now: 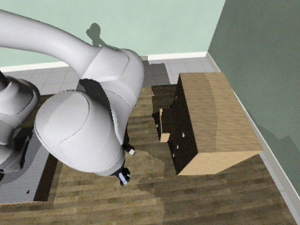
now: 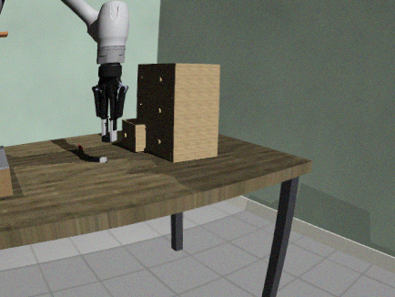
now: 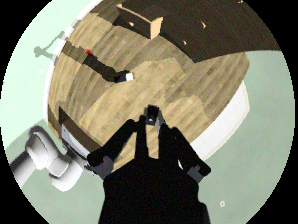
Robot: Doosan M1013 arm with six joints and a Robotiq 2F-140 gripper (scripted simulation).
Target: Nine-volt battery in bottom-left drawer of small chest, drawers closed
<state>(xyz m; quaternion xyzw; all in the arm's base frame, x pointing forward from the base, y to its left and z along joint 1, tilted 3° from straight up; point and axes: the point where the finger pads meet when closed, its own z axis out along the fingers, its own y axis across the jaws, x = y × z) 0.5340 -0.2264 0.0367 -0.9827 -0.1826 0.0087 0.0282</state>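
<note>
The small white-and-dark object lies 30 mm ahead of my hand, 130 mm to the left of it and 130 mm below it. Round my hand: nine-volt battery (10 mm ahead, 20 mm below); then small red object (60 mm ahead, 330 mm to the left, 130 mm below).
</note>
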